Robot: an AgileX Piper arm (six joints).
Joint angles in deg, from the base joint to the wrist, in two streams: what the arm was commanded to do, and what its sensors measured. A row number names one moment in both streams.
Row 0, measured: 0.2, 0.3, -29.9, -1.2, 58.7, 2.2
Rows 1 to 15, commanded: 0.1, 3.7, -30.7, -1.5, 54.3, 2.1; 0.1, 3.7, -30.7, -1.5, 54.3, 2.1; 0.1, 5.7, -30.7, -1.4, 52.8, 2.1; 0.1, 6.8, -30.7, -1.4, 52.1, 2.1; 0.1, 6.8, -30.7, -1.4, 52.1, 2.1; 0.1, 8.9, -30.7, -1.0, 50.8, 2.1; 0.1, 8.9, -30.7, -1.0, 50.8, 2.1; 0.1, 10.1, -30.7, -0.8, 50.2, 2.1; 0.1, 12.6, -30.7, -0.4, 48.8, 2.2; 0.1, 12.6, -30.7, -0.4, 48.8, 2.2; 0.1, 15.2, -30.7, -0.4, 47.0, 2.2; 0.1, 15.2, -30.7, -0.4, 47.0, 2.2; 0.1, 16.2, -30.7, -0.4, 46.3, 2.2; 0.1, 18.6, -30.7, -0.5, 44.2, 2.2; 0.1, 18.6, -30.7, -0.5, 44.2, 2.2
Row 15, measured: 0.2, 15.9, -30.4, -0.6, 47.7, 2.2
